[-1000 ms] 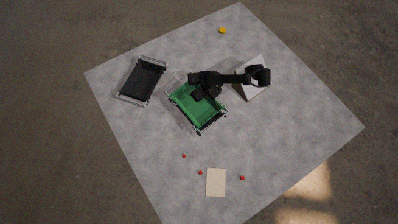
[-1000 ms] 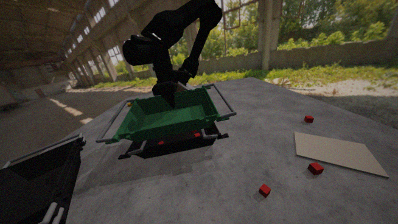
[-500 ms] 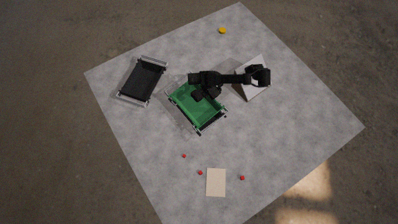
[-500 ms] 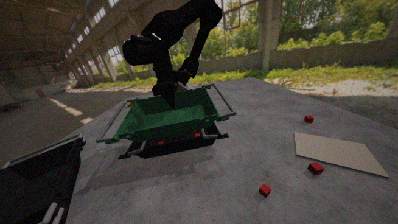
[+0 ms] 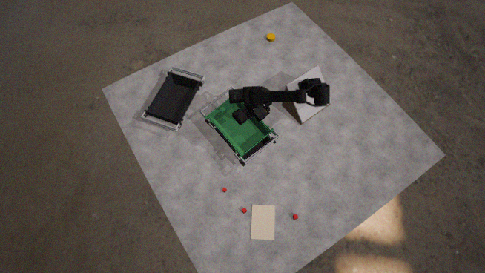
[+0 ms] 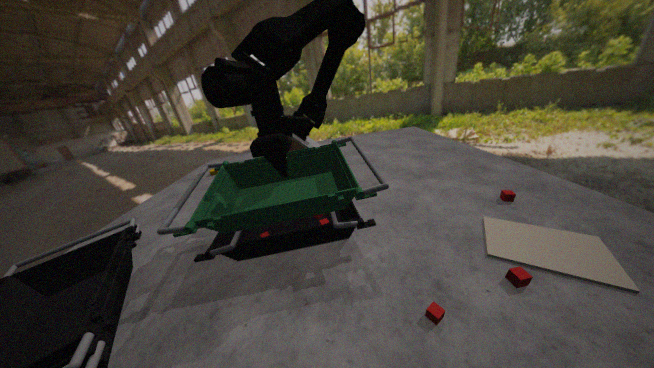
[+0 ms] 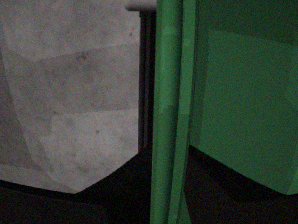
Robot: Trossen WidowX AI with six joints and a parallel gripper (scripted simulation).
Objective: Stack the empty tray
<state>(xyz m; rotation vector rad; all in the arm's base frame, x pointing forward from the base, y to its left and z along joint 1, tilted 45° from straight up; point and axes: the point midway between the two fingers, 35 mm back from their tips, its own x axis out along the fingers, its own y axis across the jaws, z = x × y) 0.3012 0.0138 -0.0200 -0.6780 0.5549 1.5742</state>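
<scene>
Right now my gripper tip is 80 mm short of the green tray, 10 mm to the right of it and 20 mm below it. From my gripper tip the other things lie so: yellow disc: 430 mm behind, 450 mm to the right, 90 mm below; then beige card: 210 mm ahead, 410 mm to the left, 100 mm below.
</scene>
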